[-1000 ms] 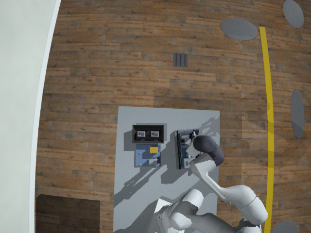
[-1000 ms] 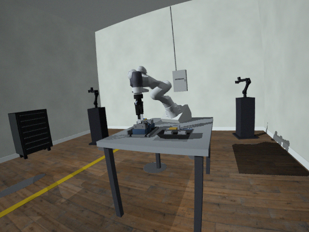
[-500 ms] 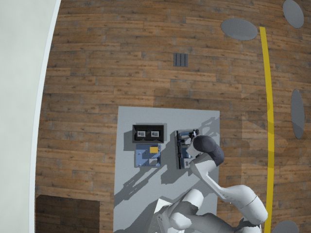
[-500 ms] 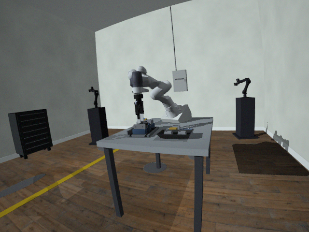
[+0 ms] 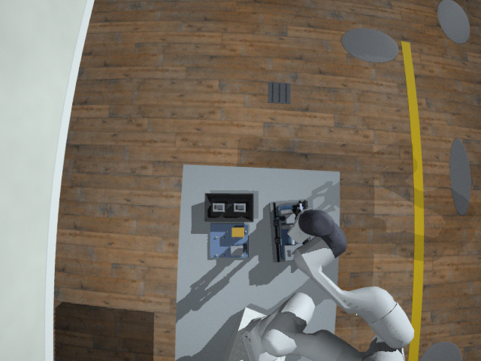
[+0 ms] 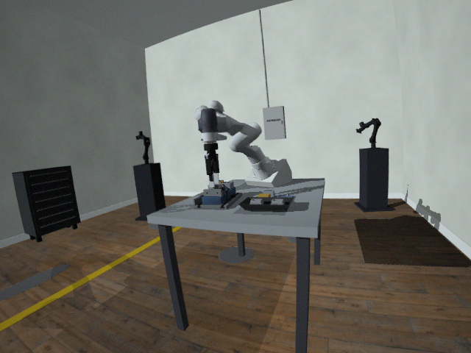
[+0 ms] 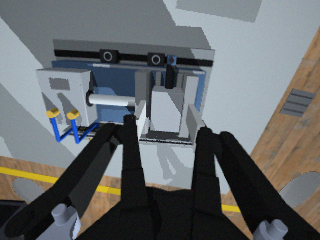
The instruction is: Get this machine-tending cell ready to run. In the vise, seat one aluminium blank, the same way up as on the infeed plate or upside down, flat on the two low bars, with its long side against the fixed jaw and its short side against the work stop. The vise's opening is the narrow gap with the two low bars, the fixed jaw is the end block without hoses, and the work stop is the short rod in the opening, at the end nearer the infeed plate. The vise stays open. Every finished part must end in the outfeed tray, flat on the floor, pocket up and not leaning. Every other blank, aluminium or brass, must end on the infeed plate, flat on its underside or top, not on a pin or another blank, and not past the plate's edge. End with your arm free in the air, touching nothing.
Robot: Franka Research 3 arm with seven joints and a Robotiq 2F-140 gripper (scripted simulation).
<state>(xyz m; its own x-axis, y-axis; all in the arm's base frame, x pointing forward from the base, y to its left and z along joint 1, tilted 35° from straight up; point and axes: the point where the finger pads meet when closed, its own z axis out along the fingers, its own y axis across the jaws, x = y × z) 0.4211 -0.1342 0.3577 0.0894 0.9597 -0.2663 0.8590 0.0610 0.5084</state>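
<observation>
The vise is 7 cm behind my hand, 1 cm to the left of it and 10 cm below it. Round my hand: brass blank: 3 cm behind, 26 cm to the left, 11 cm below.
</observation>
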